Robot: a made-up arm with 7 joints.
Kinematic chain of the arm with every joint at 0, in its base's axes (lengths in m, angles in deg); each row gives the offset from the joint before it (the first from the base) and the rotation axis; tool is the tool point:
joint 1: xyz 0 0 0.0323 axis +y
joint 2: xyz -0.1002 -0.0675 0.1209 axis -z
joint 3: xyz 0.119 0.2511 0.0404 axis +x
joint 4: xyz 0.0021 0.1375 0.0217 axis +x
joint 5: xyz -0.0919 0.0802 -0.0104 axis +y
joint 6: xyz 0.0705 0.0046 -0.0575 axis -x
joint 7: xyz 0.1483 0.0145 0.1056 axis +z
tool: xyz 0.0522 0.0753 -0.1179
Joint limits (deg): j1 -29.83..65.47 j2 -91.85..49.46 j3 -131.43..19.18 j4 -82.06..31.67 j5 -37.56..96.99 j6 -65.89..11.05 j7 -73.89..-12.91
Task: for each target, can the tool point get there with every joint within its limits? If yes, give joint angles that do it. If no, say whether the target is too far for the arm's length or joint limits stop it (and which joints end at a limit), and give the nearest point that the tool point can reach.
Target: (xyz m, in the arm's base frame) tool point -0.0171 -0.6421 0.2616
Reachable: no: joint limits stop it (at a limit: joint 1, joint 2, joint 3, joint 6) | nearest point -0.0016 -0.3094 0.1782 | short by 0.343 m
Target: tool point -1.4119 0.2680 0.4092
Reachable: no: too far | nearest point -0.7810 0.1068 0.2408 | short by 0.673 m
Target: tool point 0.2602 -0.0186 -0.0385
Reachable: yes | joints -7.05 18.40 -91.35 4.83 15.50 -56.43 -37.59
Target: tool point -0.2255 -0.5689 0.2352
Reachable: no: joint limits stop it (at a limit: joint 1, joint 2, joint 3, joint 6) | nearest point -0.1104 -0.2875 0.1690 | short by 0.311 m
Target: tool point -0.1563 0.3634 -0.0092
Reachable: yes | joints 18.98 -55.09 -70.09 -3.53 4.85 -52.84 -46.41
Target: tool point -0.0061 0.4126 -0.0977
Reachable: yes | joints 25.75 8.06 7.15 -7.25 71.18 -41.82 -48.13
